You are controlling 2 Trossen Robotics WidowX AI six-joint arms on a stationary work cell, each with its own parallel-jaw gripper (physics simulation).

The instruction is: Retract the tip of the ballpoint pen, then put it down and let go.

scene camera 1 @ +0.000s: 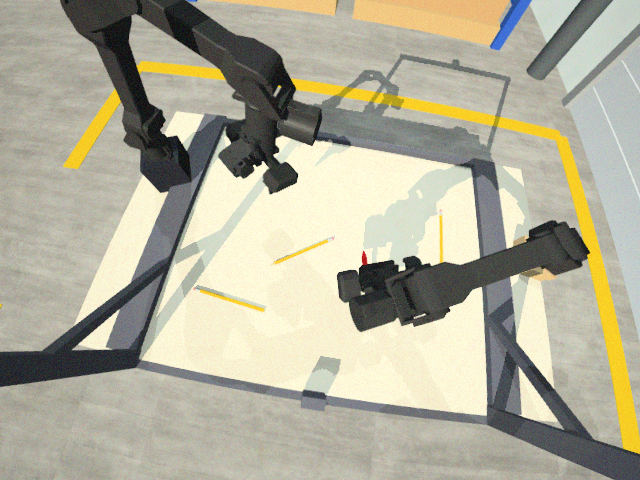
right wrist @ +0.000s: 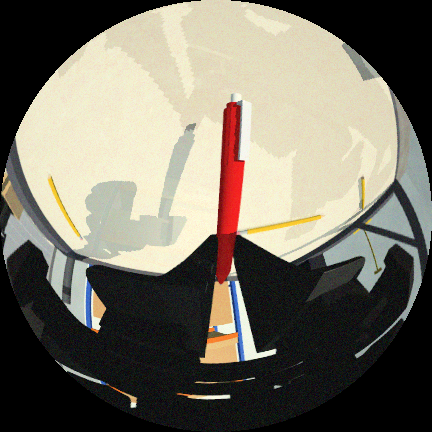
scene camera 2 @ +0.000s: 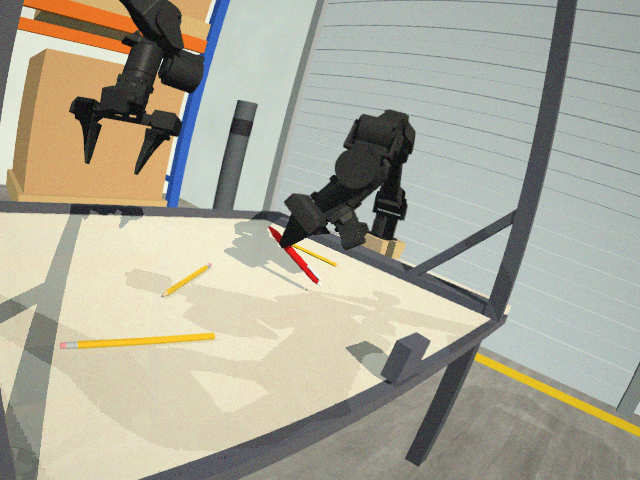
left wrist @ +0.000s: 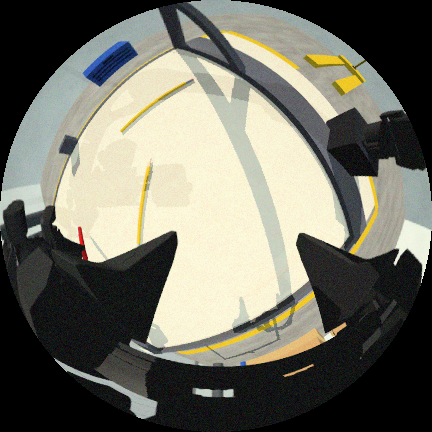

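Pixels of known places: left gripper, fingertip midpoint: (scene camera 1: 260,179) (scene camera 2: 110,169) (left wrist: 240,238); right gripper, fingertip midpoint: (scene camera 1: 364,266) (right wrist: 224,240) (scene camera 2: 282,246) (left wrist: 85,250); left arm's base, origin of the base link: (scene camera 1: 159,152) (left wrist: 368,140); right arm's base, origin of the base link: (scene camera 2: 382,236).
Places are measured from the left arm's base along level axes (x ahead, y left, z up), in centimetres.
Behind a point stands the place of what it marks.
Note:
A red ballpoint pen (scene camera 1: 364,257) @[x 44.3, y -41.0, z -1.8 cm] (scene camera 2: 302,264) @[x 43.4, y -47.0, z -5.6 cm] (left wrist: 82,243) @[x 43.5, y -44.1, z -4.4 cm] (right wrist: 231,185) @[x 44.1, y -46.7, z -5.0 cm] with a white clip and a white push button is held tilted above the table. Its button end points down toward the table in scene camera 2, and its pointed end is raised. My right gripper (scene camera 2: 285,244) @[x 44.2, y -42.6, z -4.0 cm] (right wrist: 224,240) @[x 44.2, y -42.6, z -4.0 cm] is shut on the pen near the pointed end. In the right wrist view the white button stands out from the far end, and no metal tip can be made out at the pointed end. My left gripper (scene camera 2: 111,167) @[x 24.9, y -18.4, z 4.2 cm] (left wrist: 240,238) @[x 24.9, y -18.4, z 4.2 cm] is open and empty, high above the table's far left part.
Yellow pencils lie on the table: one (scene camera 1: 303,250) @[x 31.6, y -33.0, z -9.9 cm] (scene camera 2: 186,280) @[x 29.9, y -33.6, z -10.1 cm] near the middle, one (scene camera 1: 230,299) @[x 10.9, y -41.0, z -10.0 cm] (scene camera 2: 139,341) @[x 9.8, y -40.8, z -10.1 cm] at the left, and one (scene camera 1: 440,235) @[x 70.9, y -38.3, z -10.1 cm] (scene camera 2: 315,255) @[x 69.2, y -42.1, z -10.2 cm] beyond the pen. A dark frame rail (scene camera 1: 232,383) @[x 7.9, y -59.9, z -10.6 cm] edges the table, with a small dark block (scene camera 1: 313,400) @[x 25.0, y -67.0, z -4.9 cm] (scene camera 2: 405,357) @[x 22.2, y -67.3, z -6.3 cm] on it.

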